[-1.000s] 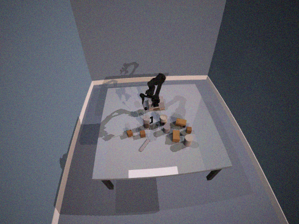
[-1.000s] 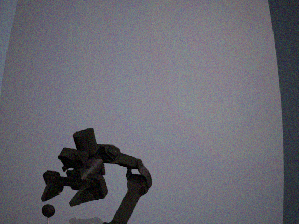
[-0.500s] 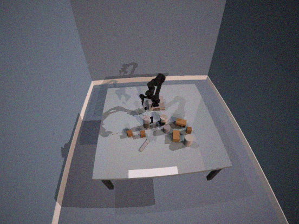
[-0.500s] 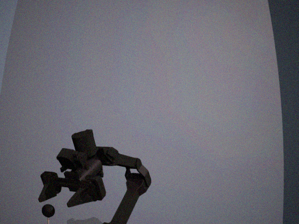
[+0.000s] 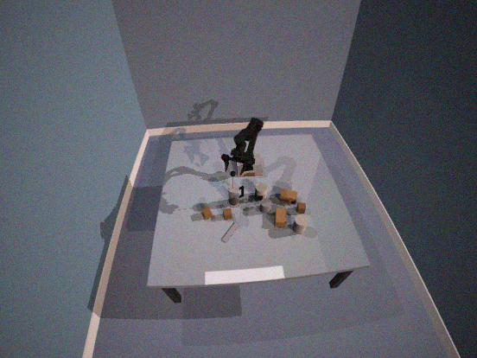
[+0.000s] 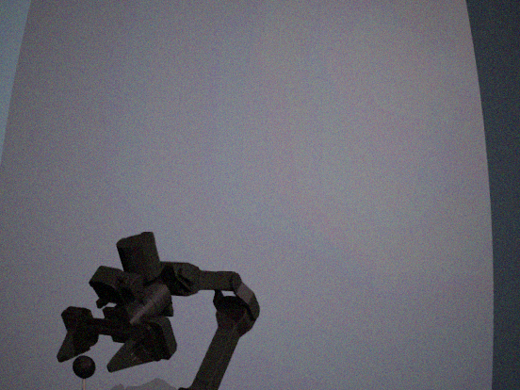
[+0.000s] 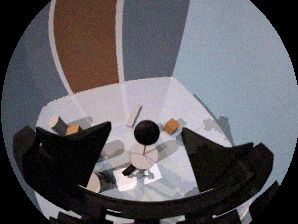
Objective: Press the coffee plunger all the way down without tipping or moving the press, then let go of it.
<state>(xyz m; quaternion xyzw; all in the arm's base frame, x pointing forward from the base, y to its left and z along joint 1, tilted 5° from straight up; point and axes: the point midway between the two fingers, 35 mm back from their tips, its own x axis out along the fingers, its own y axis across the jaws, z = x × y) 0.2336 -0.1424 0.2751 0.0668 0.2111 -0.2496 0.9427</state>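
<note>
My gripper tip is 140 mm above the coffee press, 20 mm to the right of it and 10 mm past it. From my gripper tip the other things lie so: flat grey bar (280 mm below, 230 mm ahead, 60 mm to the right).
</note>
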